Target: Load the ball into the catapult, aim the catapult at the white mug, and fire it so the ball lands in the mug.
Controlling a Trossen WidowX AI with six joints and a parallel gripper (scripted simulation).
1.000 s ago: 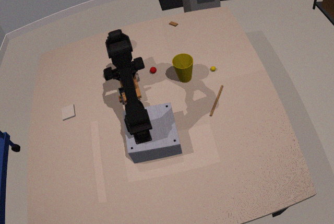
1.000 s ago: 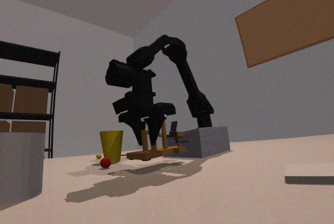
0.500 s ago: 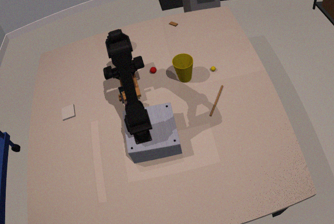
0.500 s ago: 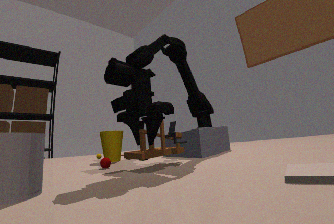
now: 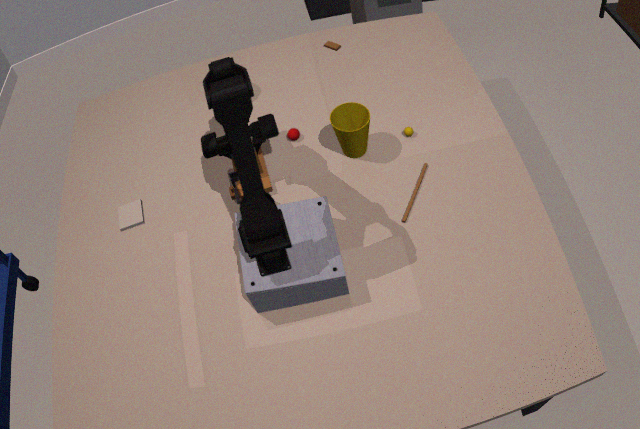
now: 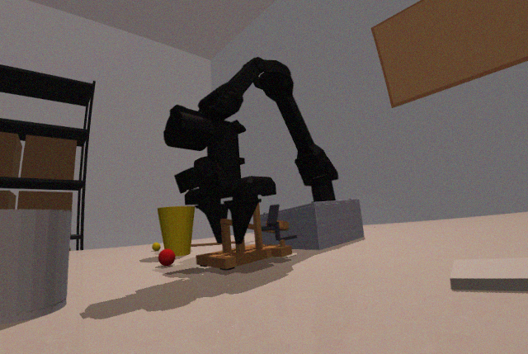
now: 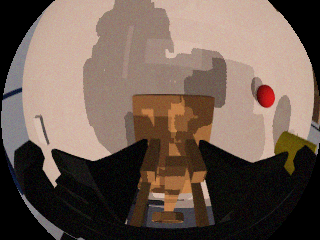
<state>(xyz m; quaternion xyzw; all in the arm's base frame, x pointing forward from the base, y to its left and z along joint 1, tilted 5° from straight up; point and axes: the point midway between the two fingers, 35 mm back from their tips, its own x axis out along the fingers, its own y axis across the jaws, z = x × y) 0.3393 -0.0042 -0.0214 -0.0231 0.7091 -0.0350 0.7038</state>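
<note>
My gripper tip is 5 cm short of the red ball, 13 cm to the left of it and 2 cm above it. From my gripper tip the other things lie so: yellow cup 5 cm behind, 26 cm to the right, 1 cm below; then white mug 28 cm ahead, 1 cm below; then wooden catapult 6 cm behind, 2 cm to the left, 2 cm above.
</note>
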